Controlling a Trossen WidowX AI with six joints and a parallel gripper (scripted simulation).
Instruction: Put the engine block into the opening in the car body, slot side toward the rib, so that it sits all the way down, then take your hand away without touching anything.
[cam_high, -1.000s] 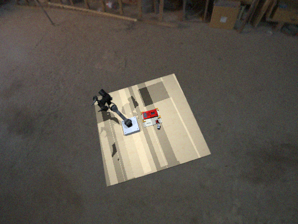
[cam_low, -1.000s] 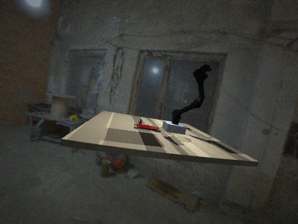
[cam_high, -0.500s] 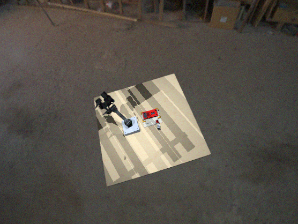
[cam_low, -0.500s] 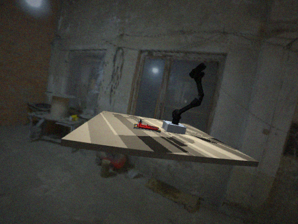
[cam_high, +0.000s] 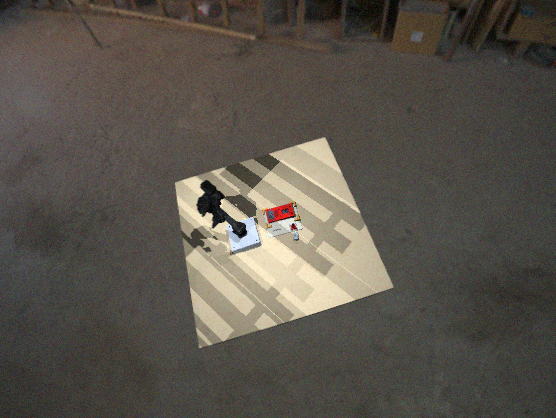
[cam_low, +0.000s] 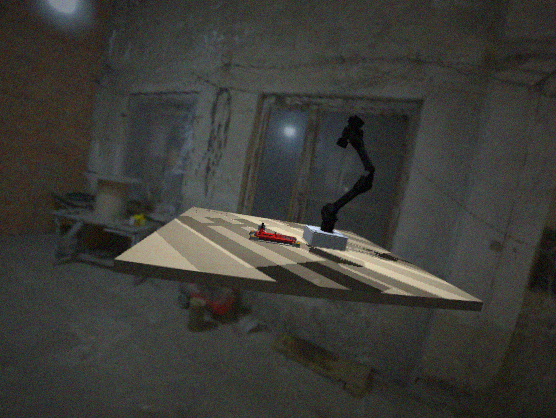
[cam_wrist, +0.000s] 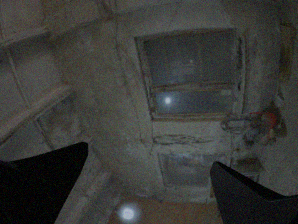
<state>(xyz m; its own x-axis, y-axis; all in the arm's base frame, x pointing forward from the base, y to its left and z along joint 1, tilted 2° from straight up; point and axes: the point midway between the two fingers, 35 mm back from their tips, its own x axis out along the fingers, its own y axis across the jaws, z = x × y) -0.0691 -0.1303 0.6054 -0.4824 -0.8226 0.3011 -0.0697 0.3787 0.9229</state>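
My gripper tip is 43 cm short of the engine block, 3 cm to the left of it and 67 cm above it.
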